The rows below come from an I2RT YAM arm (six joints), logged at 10 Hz.
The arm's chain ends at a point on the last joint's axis. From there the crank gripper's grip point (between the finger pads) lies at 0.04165 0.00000 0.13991 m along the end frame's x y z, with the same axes.
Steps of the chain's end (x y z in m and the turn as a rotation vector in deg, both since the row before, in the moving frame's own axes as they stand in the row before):
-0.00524, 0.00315, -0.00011, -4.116, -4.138, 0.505
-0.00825, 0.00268, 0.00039, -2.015, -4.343, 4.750
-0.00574, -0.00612, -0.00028, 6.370, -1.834, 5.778
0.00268, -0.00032, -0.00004, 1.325, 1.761, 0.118
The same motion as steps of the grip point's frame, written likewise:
-0.01548, 0.01361, 0.00215, -4.116, -4.138, 0.505
-0.01930, 0.01065, 0.00299, -2.015, -4.343, 4.750
-0.00965, -0.01773, 0.00035, 6.370, -1.834, 5.778
0.00696, -0.00345, -0.00142, 1.325, 1.761, 0.118

